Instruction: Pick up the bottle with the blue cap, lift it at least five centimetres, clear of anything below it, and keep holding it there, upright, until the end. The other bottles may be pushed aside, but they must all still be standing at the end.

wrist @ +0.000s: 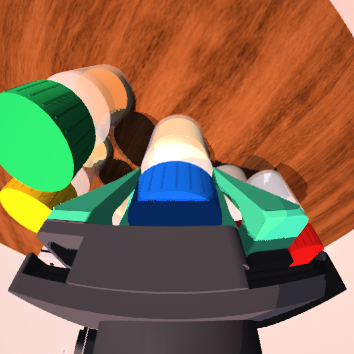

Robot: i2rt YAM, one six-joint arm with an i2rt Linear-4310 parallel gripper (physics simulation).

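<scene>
The bottle with the blue cap is in the middle of the wrist view, its cap towards the camera and its pale, clear body reaching up the view. My gripper has its two green fingers pressed against the left and right sides of this bottle, near the cap, and is shut on it. The lower part of the cap is in shade above the dark gripper housing. The bottle looks about upright. Whether its base touches the table cannot be told from this view.
A bottle with a large green cap stands close on the left, with a yellow-capped bottle below it in view. A red-capped bottle stands at the right, partly behind the right finger. The wooden table lies beneath.
</scene>
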